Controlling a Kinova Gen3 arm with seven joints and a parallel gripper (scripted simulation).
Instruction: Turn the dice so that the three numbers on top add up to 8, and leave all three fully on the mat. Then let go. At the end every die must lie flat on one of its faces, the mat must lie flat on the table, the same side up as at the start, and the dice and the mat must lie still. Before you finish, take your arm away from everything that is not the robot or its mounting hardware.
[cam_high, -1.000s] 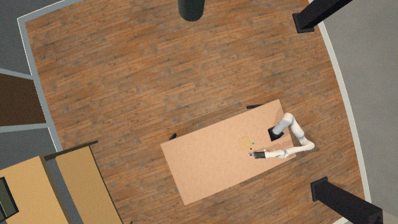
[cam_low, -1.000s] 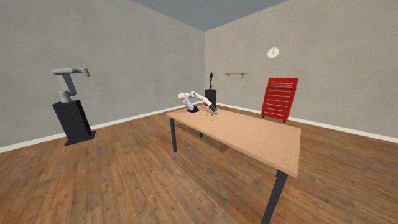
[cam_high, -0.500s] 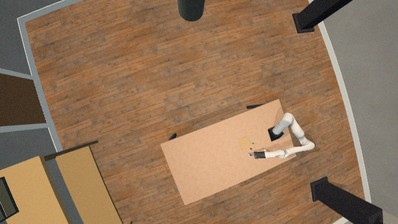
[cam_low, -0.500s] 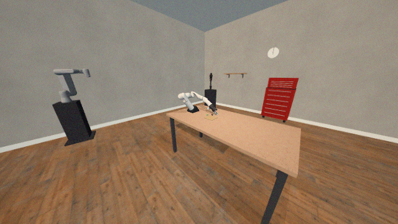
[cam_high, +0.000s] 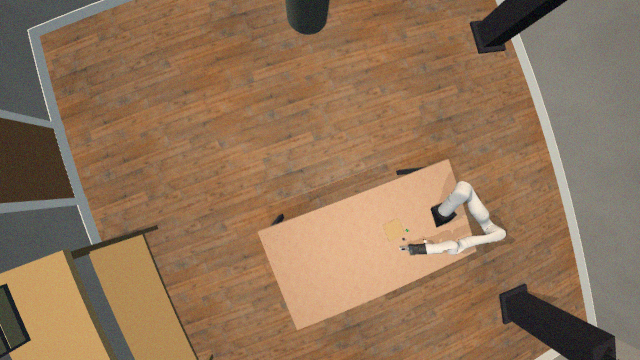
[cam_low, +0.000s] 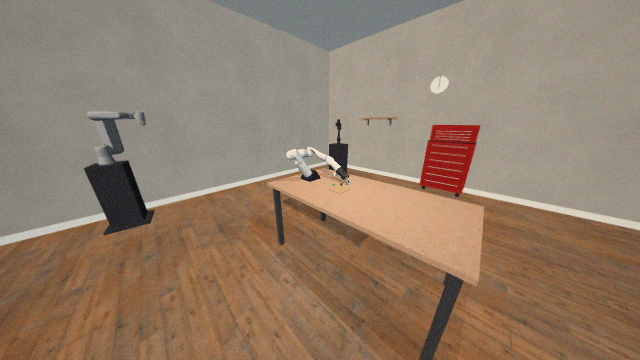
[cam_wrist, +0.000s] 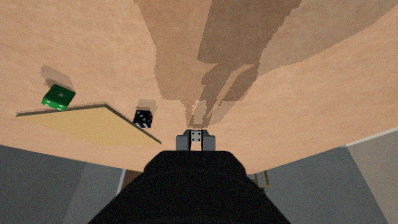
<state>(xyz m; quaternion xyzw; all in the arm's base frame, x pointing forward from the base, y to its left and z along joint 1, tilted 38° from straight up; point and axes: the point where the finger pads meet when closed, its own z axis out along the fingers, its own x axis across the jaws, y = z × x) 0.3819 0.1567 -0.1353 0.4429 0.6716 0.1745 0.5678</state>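
My gripper is now 10 mm short of the white die and 10 mm above it. Also, from my hand: black die: 30 mm behind, 60 mm to the right, 10 mm below; green die: 80 mm behind, 120 mm to the right, 10 mm below; tan mat: 30 mm ahead, 150 mm to the right, 20 mm below.
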